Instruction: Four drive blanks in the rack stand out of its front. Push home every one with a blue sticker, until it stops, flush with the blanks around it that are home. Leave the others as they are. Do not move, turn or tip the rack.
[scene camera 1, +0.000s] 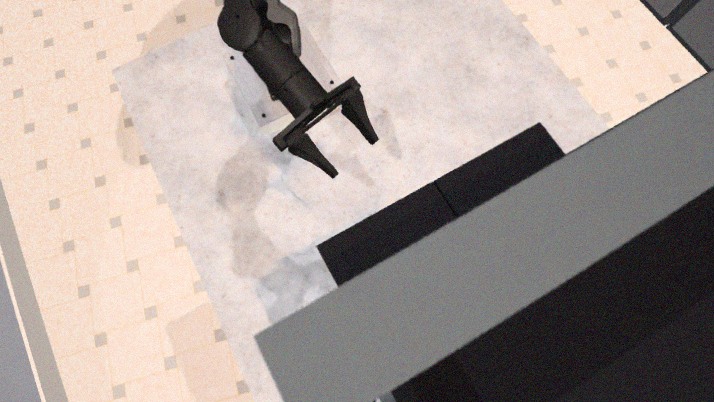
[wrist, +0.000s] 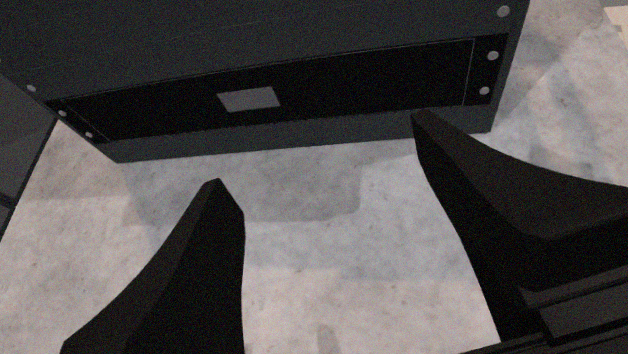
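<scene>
The rack (scene camera 1: 480, 250) (wrist: 300, 142) shows a grey top in the scene view and a dark lower part in the wrist view. Two black blocks, a left one (scene camera 1: 387, 232) and a right one (scene camera 1: 500, 167), stand out side by side along its front edge. No sticker on them can be seen from above. In the wrist view a wide black panel low on the rack bears a pale grey rectangle (wrist: 248, 99); no blue shows on it. My gripper (scene camera 1: 354, 158) (wrist: 319, 167) is open and empty, in front of the rack and apart from it.
The rack stands on a pale mottled mat (scene camera 1: 450, 65) (wrist: 350, 310) laid over a tiled floor (scene camera 1: 100, 260). Round screw heads show at both ends of the rack's low panel. A dark framed object (scene camera 1: 695, 30) is at the scene view's top right corner.
</scene>
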